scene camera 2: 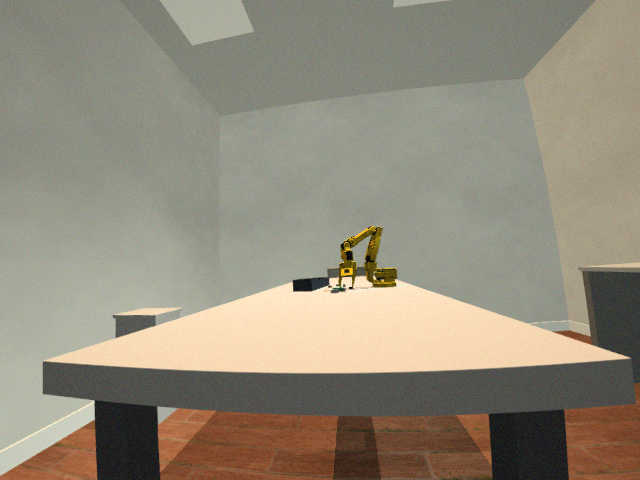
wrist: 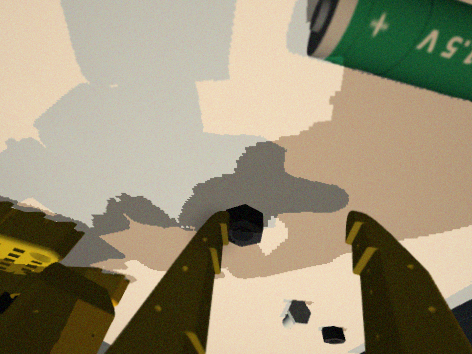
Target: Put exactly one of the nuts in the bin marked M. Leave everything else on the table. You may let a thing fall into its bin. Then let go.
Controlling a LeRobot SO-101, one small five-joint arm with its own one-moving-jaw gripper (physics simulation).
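Places are measured from the arm's base along level axes (x up, y left, z back), in centimetres.
Pixels of known places: end effector, tool point: [scene camera 2: 351, 286] [wrist: 228, 223]; arm's base, origin of the base link: [scene camera 2: 379, 286] [wrist: 73, 255].
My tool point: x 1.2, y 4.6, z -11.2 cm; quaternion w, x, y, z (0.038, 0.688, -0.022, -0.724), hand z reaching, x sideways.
For each thing: its top centre in the pictures, then the offset to it from my tool point. "spot": a spot on its surface instead. Level surfaces: height alone.
- black hexagonal nut, middle of its top: [wrist: 242, 234] dy -1.2, dx -0.4, dz -0.4 cm
- six-sided, middle of its top: [wrist: 294, 331] dy -11.6, dx +0.1, dz -3.0 cm
- dark bin, middle of its top: [scene camera 2: 312, 277] dy -12.1, dx +3.4, dz -17.4 cm
- green AA battery, middle of its top: [wrist: 459, 49] dy +4.8, dx +0.2, dz -4.9 cm
- dark edge, surface spot: [wrist: 465, 320] spot: dy -10.4, dx -0.5, dz -13.5 cm
- long table, its level: dx -1.2 cm
A black hexagonal nut [wrist: 245, 225] lies on the table beside the tip of the left-hand jaw in the wrist view, inside the gap. My gripper [wrist: 289, 217] [scene camera 2: 346, 286] is open, with a wide gap between its jaws, and its tips are low over the table. Two smaller dark pieces, one dark grey and six-sided [wrist: 300, 311] and one black [wrist: 333, 334], lie lower in the wrist view between the jaws; they look like nuts. A dark bin [scene camera 2: 306, 285] stands left of the gripper in the scene view; no letter M is readable on it.
A green AA battery [wrist: 405, 45] lies at the upper right of the wrist view. Yellow robot parts [wrist: 30, 257] show at its left edge. A dark edge [wrist: 465, 320] shows at its lower right. A grey box [scene camera 2: 336, 271] stands behind the arm on the long table [scene camera 2: 330, 330].
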